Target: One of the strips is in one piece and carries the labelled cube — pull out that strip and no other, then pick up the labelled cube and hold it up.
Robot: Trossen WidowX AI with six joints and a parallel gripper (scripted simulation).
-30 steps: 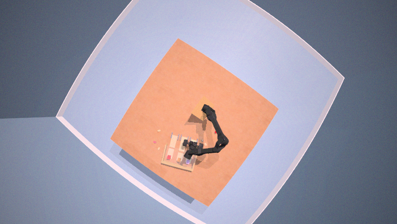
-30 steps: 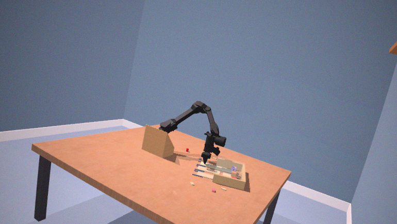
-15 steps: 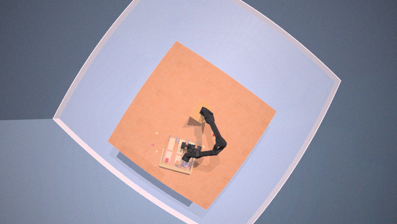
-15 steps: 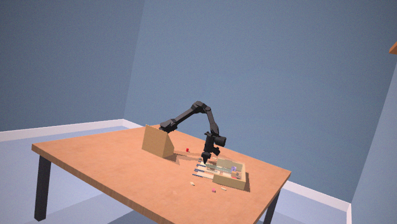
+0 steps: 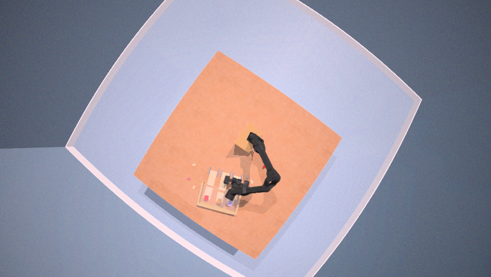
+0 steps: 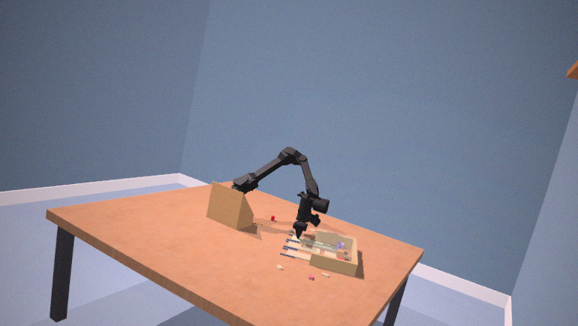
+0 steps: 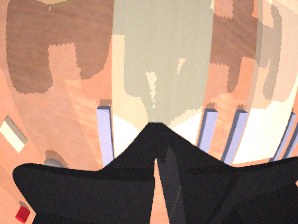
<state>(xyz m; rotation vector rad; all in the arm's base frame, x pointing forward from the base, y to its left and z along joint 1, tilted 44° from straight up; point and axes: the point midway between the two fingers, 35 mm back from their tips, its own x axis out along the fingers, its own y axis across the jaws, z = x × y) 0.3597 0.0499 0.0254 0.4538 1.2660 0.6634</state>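
My gripper tip is now 9 cm short of the one-piece strip and 2 cm to the right of it. From my gripper tip the other things lie so: pink bit 35 cm to the right, 18 cm ahead; red piece 20 cm behind, 15 cm to the left, 1 cm above; purple cube marked n 20 cm ahead, 4 cm to the left, 2 cm above.
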